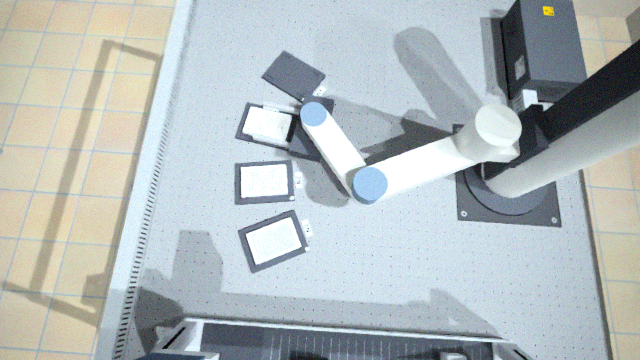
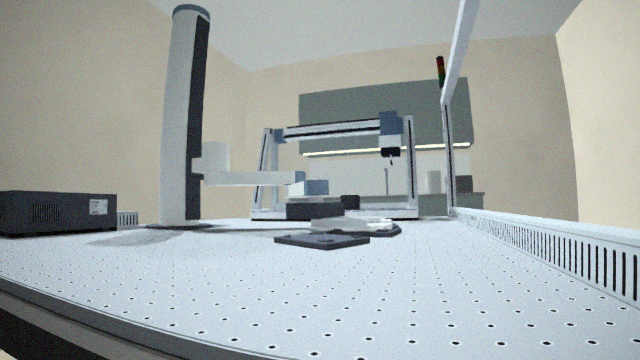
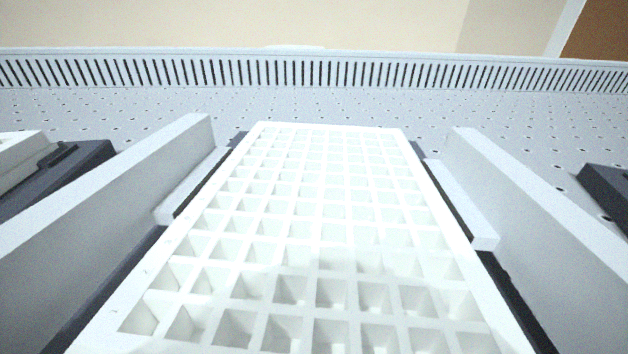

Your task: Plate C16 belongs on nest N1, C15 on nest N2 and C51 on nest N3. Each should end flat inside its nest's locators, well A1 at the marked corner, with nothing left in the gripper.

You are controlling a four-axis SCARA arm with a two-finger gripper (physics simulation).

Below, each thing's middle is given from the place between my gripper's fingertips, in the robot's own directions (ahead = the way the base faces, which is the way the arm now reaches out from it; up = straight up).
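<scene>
Nest N2 [image 1: 290,184] is 180 mm to the left of my hand, 30 mm behind it and 30 mm below it. I find nest N3 [image 1: 293,75] 170 mm to the right of my hand and 90 mm behind it, and it too is 30 mm below my hand. Plate C15 [image 1: 269,180] is 30 mm behind my hand, 180 mm to the left of it and 10 mm below it, while the plate C51 [image 1: 275,125] is 20 mm behind my hand and 10 mm below it. Going by their middles, the plate C51 is the nearest to my hand of the things named here.
</scene>
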